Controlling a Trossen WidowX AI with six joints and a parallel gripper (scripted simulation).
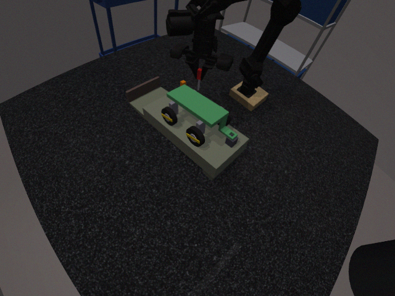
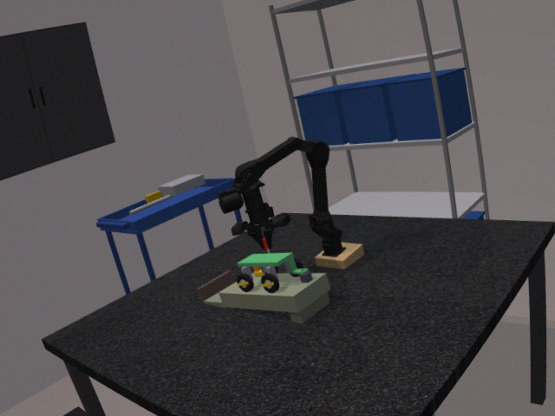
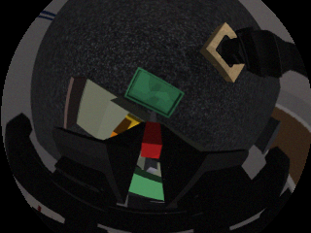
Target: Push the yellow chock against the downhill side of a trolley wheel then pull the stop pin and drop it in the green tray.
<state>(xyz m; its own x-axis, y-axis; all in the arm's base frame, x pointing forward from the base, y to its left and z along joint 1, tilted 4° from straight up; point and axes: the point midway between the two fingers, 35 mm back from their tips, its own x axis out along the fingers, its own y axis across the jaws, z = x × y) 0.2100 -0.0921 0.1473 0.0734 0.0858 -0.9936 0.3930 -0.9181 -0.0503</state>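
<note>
My gripper tip is 140 mm above the green tray and 20 mm past it. Also, from my gripper tip: red-headed stop pin: right at my gripper tip; trolley: 110 mm ahead, 90 mm to the left, 20 mm below; yellow chock: 50 mm below, 40 mm ahead.
</note>
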